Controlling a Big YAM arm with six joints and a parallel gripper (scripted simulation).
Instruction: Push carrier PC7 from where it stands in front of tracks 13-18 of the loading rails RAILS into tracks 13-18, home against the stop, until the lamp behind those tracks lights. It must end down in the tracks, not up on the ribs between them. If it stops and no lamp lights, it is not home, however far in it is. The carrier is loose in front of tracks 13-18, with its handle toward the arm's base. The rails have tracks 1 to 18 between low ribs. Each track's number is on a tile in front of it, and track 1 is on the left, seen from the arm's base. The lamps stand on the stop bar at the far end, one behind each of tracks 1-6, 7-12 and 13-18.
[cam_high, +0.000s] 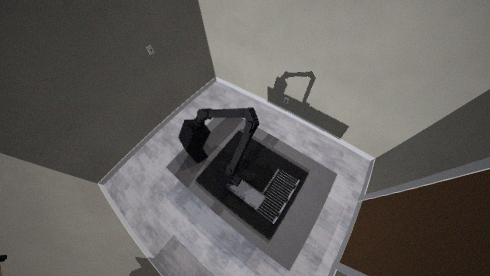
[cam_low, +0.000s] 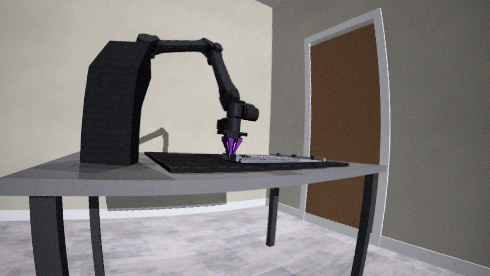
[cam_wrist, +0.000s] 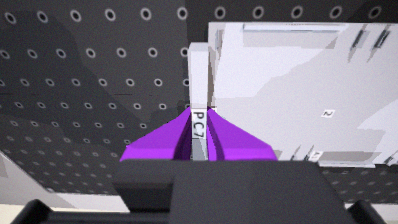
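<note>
The carrier PC7 lies 16 cm ahead of my hand, 2 cm to the left of it and 1 cm below it.
</note>
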